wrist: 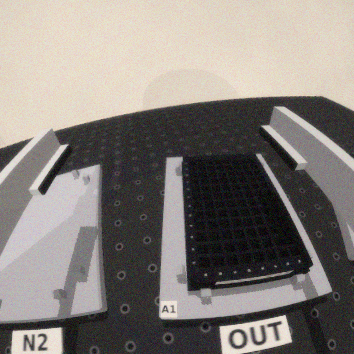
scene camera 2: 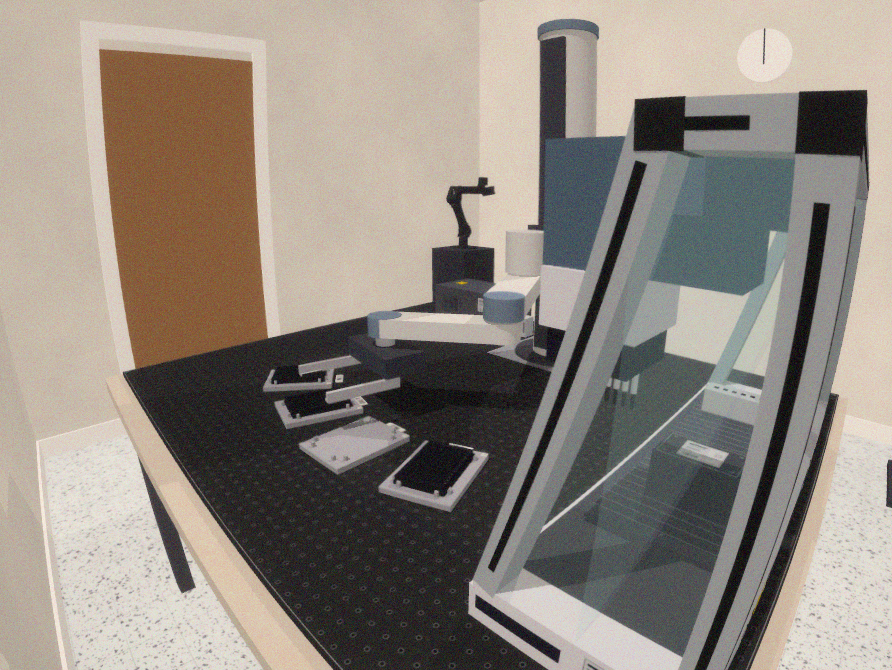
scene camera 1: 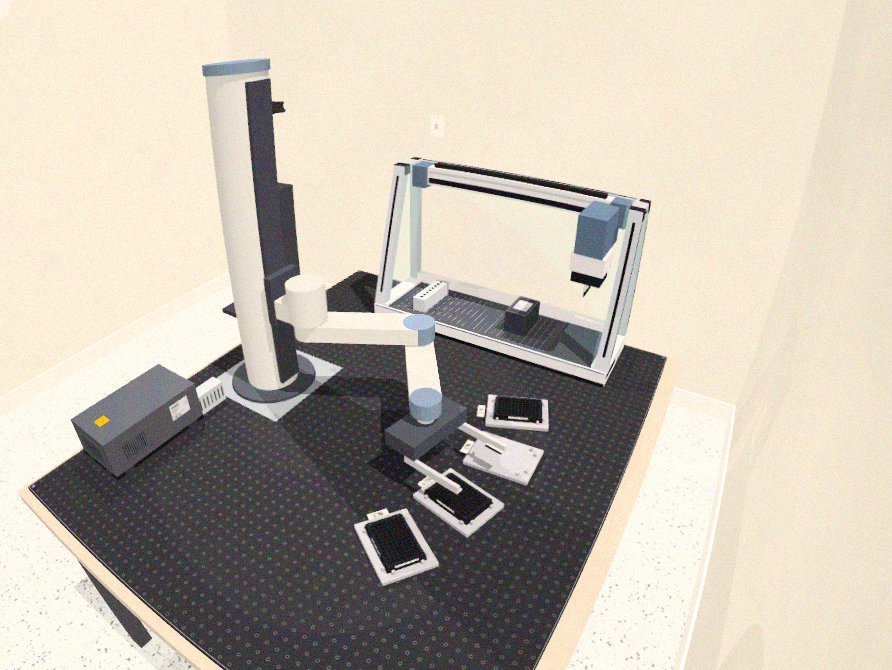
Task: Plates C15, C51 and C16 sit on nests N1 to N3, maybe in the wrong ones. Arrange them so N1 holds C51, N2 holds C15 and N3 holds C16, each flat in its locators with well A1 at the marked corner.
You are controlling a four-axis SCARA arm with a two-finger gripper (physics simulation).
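Where they show: gripper, fingertip midpoint: [wrist: 162,124] [scene camera 2: 312,383] [scene camera 1: 483,468]; arm's base, link origin: [scene camera 1: 274,380].
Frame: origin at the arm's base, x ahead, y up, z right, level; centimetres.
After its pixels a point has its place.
My gripper [scene camera 1: 480,469] {x 72.0, y 9.7, z 9.3 cm} [scene camera 2: 314,382] {x 72.0, y 9.7, z 9.3 cm} [wrist: 162,124] {x 72.0, y 9.7, z 9.3 cm} is open and empty, raised above nests N2 and OUT. Nest N2 [scene camera 1: 515,465] {x 75.4, y 2.4, z -2.2 cm} [scene camera 2: 360,447] {x 72.4, y 2.5, z -7.0 cm} [wrist: 87,210] {x 72.5, y 2.5, z 1.1 cm} holds no plate. A black plate [scene camera 1: 468,502] {x 71.7, y 3.8, z 14.8 cm} [scene camera 2: 313,405] {x 71.0, y 3.8, z 11.8 cm} [wrist: 240,220] {x 66.8, y 3.8, z 13.5 cm} lies in the nest marked OUT [scene camera 1: 493,509] {x 76.9, y 2.5, z 12.9 cm} [wrist: 174,240] {x 67.5, y 2.5, z 8.5 cm}, between the finger lines in the wrist view. Another black plate [scene camera 1: 519,408] {x 68.0, y 3.6, z -21.3 cm} [scene camera 2: 432,465] {x 68.6, y 3.8, z -21.5 cm} lies in the rearmost nest, N1 [scene camera 1: 519,425] {x 70.4, y 2.5, z -16.2 cm} [scene camera 2: 468,481] {x 66.4, y 2.3, z -27.3 cm}. A third black plate [scene camera 1: 395,540] {x 63.9, y 3.9, z 31.8 cm} [scene camera 2: 288,375] {x 66.8, y 3.6, z 31.5 cm} lies in the front nest [scene camera 1: 389,576] {x 67.2, y 2.5, z 39.2 cm}, whose label is unreadable. Plate names are not legible.
A framed liquid handler [scene camera 1: 490,347] {x 48.3, y 3.1, z -45.0 cm} stands behind the nests, with a dark block [scene camera 1: 520,317] {x 54.7, y 12.4, z -51.5 cm} and a white rack [scene camera 1: 430,297] {x 22.7, y 10.1, z -52.1 cm} on its deck. A dark grey box [scene camera 1: 137,421] {x -3.7, y 12.7, z 44.1 cm} stands at the table's left. The arm's column [scene camera 1: 241,216] {x 4.2, y 53.3, z 6.3 cm} rises behind it.
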